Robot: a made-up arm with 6 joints. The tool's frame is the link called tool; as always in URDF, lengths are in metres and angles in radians.
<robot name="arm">
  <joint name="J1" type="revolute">
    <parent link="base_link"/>
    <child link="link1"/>
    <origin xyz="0 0 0.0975" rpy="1.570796 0 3.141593"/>
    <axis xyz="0 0 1"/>
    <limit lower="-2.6" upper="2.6"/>
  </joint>
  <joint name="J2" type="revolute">
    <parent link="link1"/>
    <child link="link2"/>
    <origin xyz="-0.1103 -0.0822 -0.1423" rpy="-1.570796 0 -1.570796"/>
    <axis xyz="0 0 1"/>
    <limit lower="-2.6" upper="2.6"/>
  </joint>
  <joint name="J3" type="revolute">
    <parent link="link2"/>
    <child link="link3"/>
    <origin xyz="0.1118 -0.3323 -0.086" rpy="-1.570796 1.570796 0"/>
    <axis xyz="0 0 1"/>
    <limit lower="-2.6" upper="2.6"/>
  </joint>
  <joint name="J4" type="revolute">
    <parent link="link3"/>
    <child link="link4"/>
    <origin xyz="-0.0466 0.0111 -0.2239" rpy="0 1.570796 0"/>
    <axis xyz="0 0 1"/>
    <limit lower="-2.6" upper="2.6"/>
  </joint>
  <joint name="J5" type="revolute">
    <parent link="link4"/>
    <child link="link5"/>
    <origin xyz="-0.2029 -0.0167 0.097" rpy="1.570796 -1.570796 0"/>
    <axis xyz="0 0 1"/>
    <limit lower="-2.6" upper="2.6"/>
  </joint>
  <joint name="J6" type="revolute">
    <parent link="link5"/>
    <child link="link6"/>
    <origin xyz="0.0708 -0.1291 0.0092" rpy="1.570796 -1.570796 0"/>
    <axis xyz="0 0 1"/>
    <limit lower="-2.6" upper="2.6"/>
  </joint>
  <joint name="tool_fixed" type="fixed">
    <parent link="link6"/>
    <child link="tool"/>
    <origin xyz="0.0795 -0.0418 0.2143" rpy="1.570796 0 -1.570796"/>
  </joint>
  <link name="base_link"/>
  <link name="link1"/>
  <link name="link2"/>
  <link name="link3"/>
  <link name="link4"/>
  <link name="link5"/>
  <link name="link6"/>
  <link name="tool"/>
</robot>
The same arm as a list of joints. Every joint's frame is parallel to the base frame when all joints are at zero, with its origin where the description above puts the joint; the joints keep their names.
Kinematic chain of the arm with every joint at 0, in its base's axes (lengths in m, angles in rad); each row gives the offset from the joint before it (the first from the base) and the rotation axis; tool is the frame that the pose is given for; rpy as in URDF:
J1: xyz 0 0 0.0975 axis +y
J2: xyz 0.1103 -0.1423 -0.0822 axis -x
J3: xyz 0.086 0.3323 -0.1118 axis -y
J4: xyz -0.0466 0.2239 0.0111 axis +x
J5: xyz 0.097 -0.2029 -0.0167 axis -z
J6: xyz 0.0708 0.1291 -0.0092 axis +y
tool: xyz 0.0418 0.2143 -0.0795 rpy 0 0 0
Joint limits (rad, base to tool): -2.6..2.6 -2.6..2.6 -2.6..2.6 -2.6..2.6 -2.6..2.6 -2.6..2.6

